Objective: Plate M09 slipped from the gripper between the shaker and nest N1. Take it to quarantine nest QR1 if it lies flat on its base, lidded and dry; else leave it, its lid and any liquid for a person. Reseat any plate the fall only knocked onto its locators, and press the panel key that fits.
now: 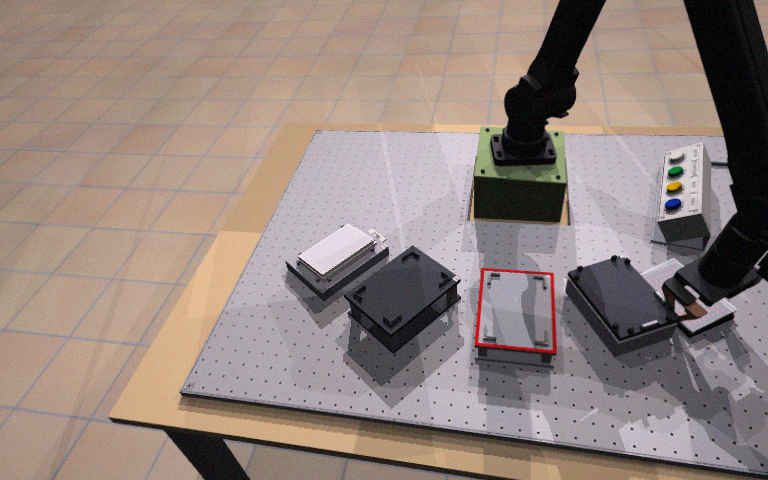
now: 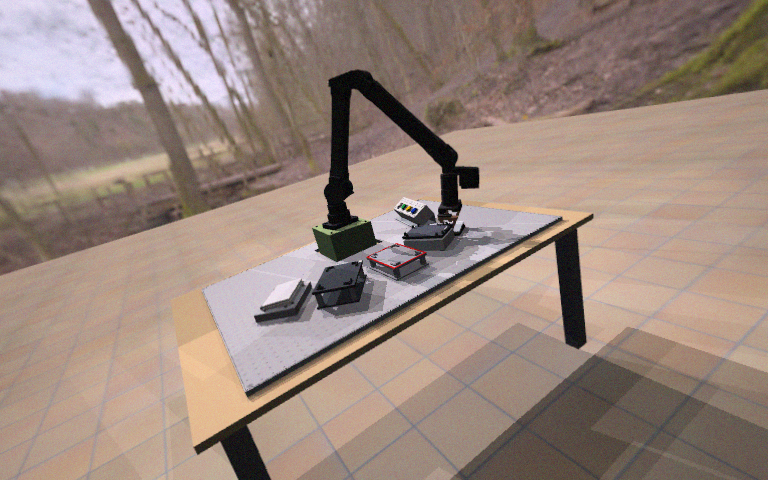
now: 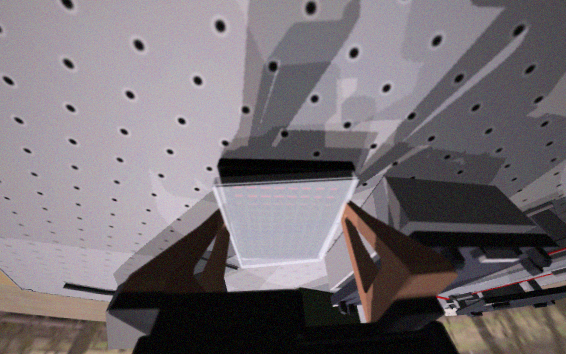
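Pixels of known places: gripper, fingertip midpoint: (image 1: 691,307) (image 3: 284,205); arm's base, link origin: (image 1: 522,152) (image 2: 340,224).
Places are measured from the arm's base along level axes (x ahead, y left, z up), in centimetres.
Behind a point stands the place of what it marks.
The fallen plate (image 1: 718,312) @[z -7.3, x 36.6, y 24.8 cm] (image 2: 459,227) @[z -7.5, x 38.1, y 22.4 cm] (image 3: 285,225) @[z -7.4, x 33.8, y 21.8 cm] is clear-topped with a dark base edge and rows of pink marks. It is upright and looks level, with its clear lid on. Whether it touches the board cannot be told. My gripper (image 1: 687,307) @[z -8.8, x 34.4, y 22.1 cm] (image 2: 450,216) @[z -8.8, x 34.4, y 22.1 cm] (image 3: 284,205) @[z -8.8, x 34.4, y 22.1 cm] is shut on its two long sides, brown fingers against both edges. The red-rimmed nest (image 1: 554,311) @[z -5.3, x 36.5, y -0.3 cm] (image 2: 380,263) @[z -5.6, x 34.9, y -12.1 cm] has corner locators and bears no plate. A white plate (image 1: 338,249) @[z -5.1, x 19.8, y -36.8 cm] (image 2: 284,294) @[z -5.0, x 22.1, y -38.2 cm] sits on a grey nest at the left; its exact seating is unclear.
A dark-topped device with knobs (image 1: 623,297) @[z -3.9, x 35.5, y 10.3 cm] (image 2: 427,230) @[z -3.9, x 34.8, y 10.2 cm] (image 3: 460,200) @[z -7.2, x 41.5, y 12.4 cm] stands close beside the held plate. A dark raised stand (image 1: 402,291) @[z -4.1, x 31.8, y -24.6 cm] (image 2: 340,283) @[z -4.1, x 35.8, y -27.6 cm] is between the red-rimmed nest and the white plate. The key panel (image 1: 684,220) @[z -3.2, x 19.6, y 24.9 cm] (image 2: 413,210) @[z -2.6, x 15.9, y 23.8 cm] has white, green, yellow and blue keys.
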